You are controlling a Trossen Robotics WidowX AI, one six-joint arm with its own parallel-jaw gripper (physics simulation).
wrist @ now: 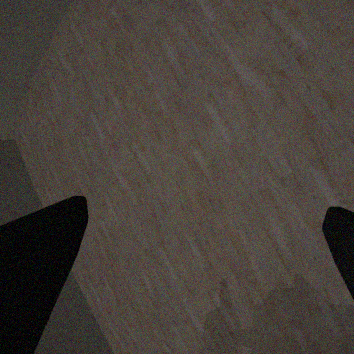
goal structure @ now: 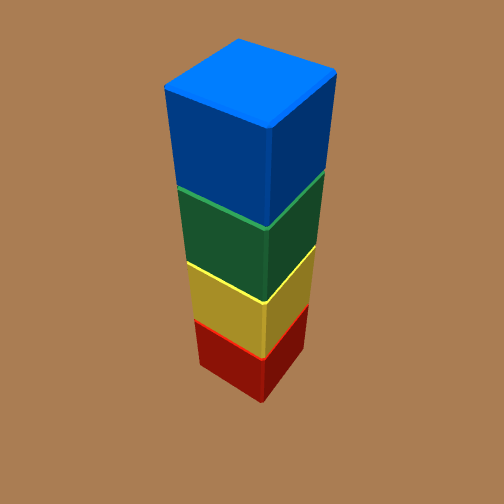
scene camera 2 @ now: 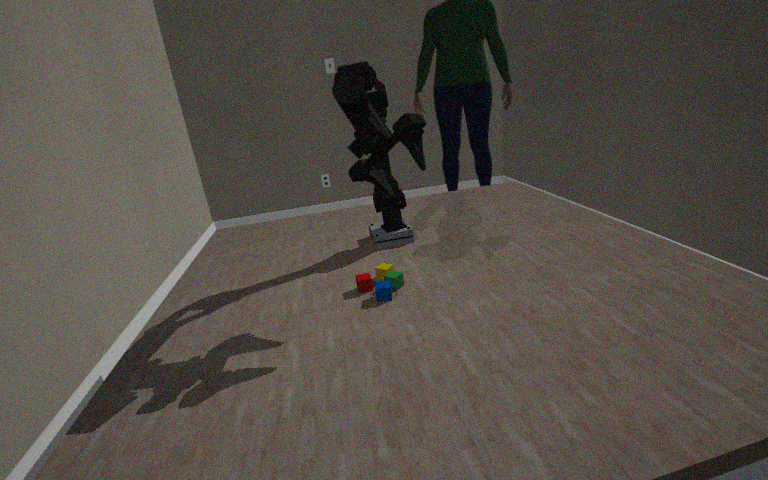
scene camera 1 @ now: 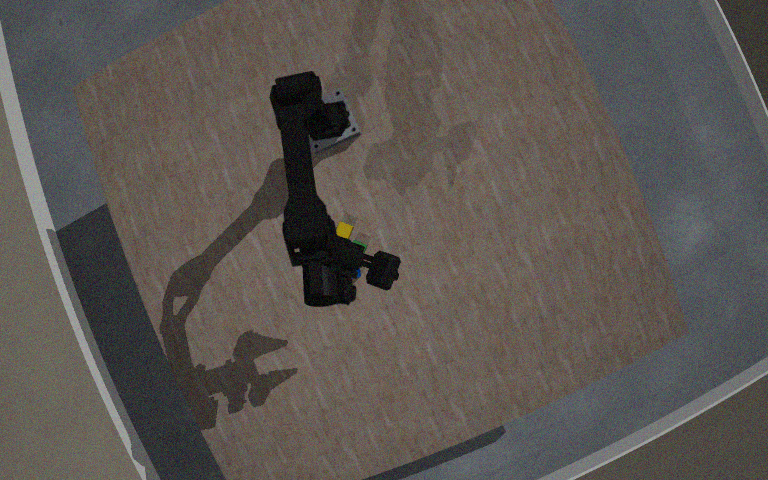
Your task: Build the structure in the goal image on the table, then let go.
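Four small cubes sit close together on the table. The yellow cube (scene camera 1: 344,229) (scene camera 2: 383,270) is nearest the arm's base. The green cube (scene camera 1: 360,245) (scene camera 2: 395,280) is beside it, partly hidden by the arm in scene camera 1. The blue cube (scene camera 1: 357,273) (scene camera 2: 383,292) is frontmost in scene camera 2, and a sliver of it shows in scene camera 1. The red cube (scene camera 2: 364,283) is at the left in scene camera 2 and hidden under the arm in scene camera 1. My gripper (scene camera 2: 410,182) (wrist: 208,213) is open and empty, high above the table.
The arm's grey base plate (scene camera 1: 335,141) (scene camera 2: 391,237) stands behind the cubes on the wood-grained table (scene camera 1: 509,254) (scene camera 2: 481,367). Shadows of the arm cross the table. A standing person (scene camera 2: 461,50) in a green top is beyond the table's far edge.
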